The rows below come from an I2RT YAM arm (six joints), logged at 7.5 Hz.
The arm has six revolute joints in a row. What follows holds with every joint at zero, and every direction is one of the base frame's.
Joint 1 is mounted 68 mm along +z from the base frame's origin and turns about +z.
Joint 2 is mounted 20 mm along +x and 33.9 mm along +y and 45.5 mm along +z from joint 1 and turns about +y.
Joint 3 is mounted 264 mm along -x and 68.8 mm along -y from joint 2 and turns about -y.
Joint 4 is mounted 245 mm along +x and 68.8 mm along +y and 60 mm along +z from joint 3 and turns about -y.
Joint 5 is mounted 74 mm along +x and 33.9 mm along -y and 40.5 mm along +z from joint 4 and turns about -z.
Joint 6 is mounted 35.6 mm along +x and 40.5 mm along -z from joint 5 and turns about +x.
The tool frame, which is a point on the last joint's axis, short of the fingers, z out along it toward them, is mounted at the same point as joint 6; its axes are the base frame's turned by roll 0, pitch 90 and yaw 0 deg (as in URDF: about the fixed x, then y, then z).
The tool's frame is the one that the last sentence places.
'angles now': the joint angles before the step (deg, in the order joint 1, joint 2, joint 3, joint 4, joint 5, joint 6). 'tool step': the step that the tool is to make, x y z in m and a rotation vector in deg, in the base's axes. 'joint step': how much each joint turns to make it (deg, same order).
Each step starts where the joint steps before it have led.
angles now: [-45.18, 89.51, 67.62, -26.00, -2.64, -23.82]
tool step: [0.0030, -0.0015, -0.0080, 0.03, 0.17, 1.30]
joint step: [0.10, 1.02, -0.77, 1.60, -0.73, -0.96]
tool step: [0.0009, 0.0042, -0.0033, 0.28, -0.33, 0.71]
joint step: [0.56, -0.38, -1.16, 0.83, -0.42, 0.18]
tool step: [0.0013, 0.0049, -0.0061, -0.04, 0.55, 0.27]
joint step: [0.81, -0.18, -1.48, 0.94, 0.67, 0.13]
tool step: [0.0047, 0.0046, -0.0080, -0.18, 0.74, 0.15]
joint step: [1.23, 0.56, -1.18, 1.34, 1.19, 0.39]
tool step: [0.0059, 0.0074, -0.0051, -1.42, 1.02, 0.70]
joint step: [1.81, 0.13, -1.11, 1.42, 2.04, -0.31]
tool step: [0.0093, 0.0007, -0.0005, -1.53, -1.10, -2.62]
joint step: [1.41, 1.07, 0.44, 2.38, 3.05, 2.67]
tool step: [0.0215, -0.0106, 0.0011, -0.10, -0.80, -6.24]
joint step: [1.30, 4.94, 5.51, -0.44, 4.86, 5.81]
